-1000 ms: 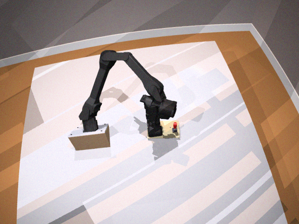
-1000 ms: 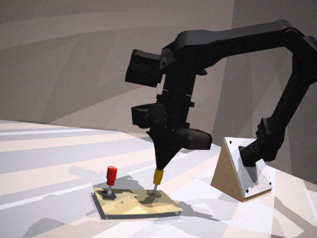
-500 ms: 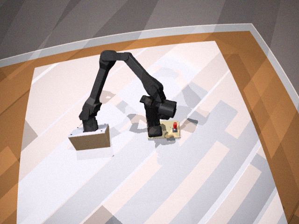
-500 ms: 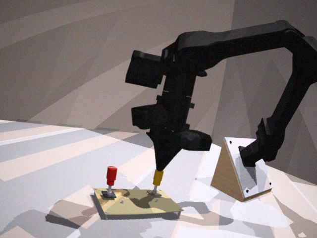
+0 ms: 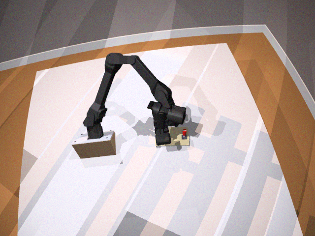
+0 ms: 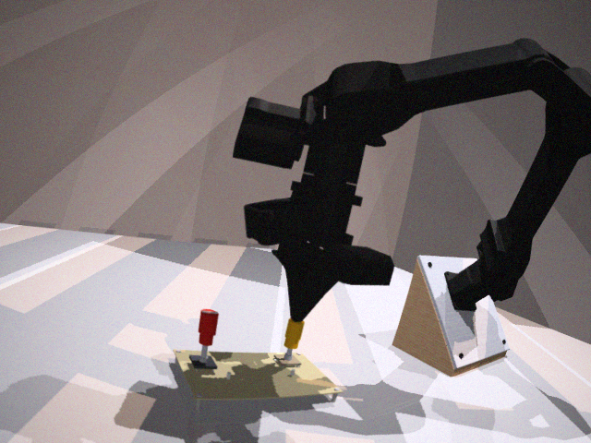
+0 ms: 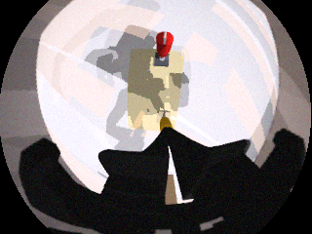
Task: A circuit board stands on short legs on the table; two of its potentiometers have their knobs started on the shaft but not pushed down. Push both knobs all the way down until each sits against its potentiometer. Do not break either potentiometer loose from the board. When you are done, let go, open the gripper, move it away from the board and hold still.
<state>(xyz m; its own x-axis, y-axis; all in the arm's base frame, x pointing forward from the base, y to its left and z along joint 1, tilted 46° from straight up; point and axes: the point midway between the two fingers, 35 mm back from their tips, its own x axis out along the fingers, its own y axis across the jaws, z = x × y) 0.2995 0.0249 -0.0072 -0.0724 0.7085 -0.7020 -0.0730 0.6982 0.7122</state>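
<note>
Right now the red knob is 10 cm ahead of my gripper tip and 1 cm to the left of it. Round my gripper tip: yellow knob (2 cm below).
</note>
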